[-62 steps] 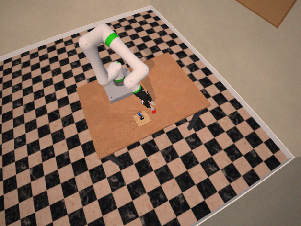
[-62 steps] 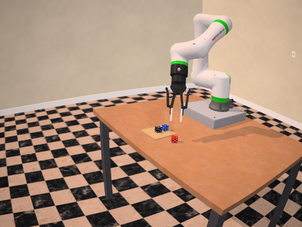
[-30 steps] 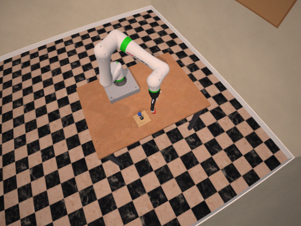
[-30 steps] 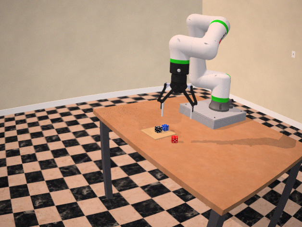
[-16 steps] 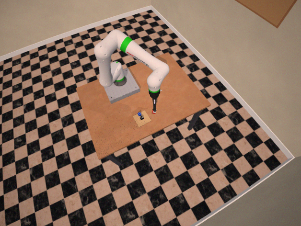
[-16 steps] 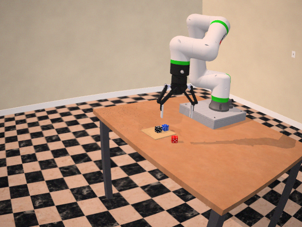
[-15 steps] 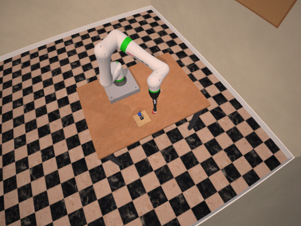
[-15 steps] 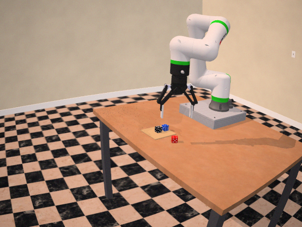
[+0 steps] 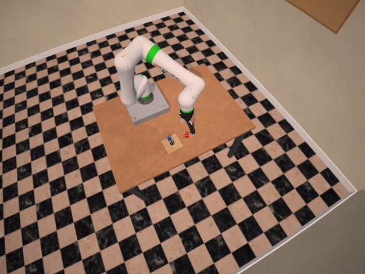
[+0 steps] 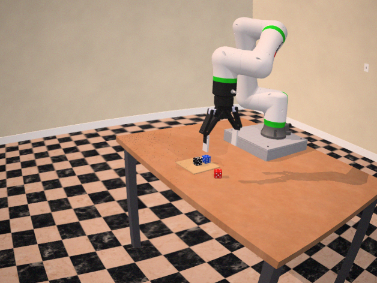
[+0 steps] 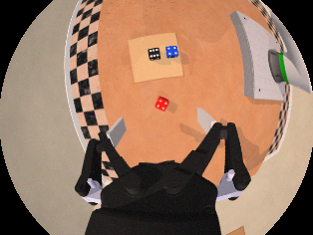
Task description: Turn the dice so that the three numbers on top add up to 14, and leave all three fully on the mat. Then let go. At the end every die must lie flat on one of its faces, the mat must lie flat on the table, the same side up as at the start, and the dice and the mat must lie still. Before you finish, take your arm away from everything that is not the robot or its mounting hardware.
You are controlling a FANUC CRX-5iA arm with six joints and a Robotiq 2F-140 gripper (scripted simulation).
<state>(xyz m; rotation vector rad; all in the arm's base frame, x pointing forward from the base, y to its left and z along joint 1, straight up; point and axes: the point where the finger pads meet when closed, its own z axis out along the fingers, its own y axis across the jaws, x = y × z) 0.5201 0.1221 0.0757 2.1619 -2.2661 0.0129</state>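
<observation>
Right now the red die is 120 mm below my hand. Round my hand: blue die 140 mm to the right, 120 mm below, 60 mm behind; then tan mat 140 mm to the right, 140 mm below, 10 mm behind; then black die 140 mm to the right, 120 mm below, 10 mm behind.
</observation>
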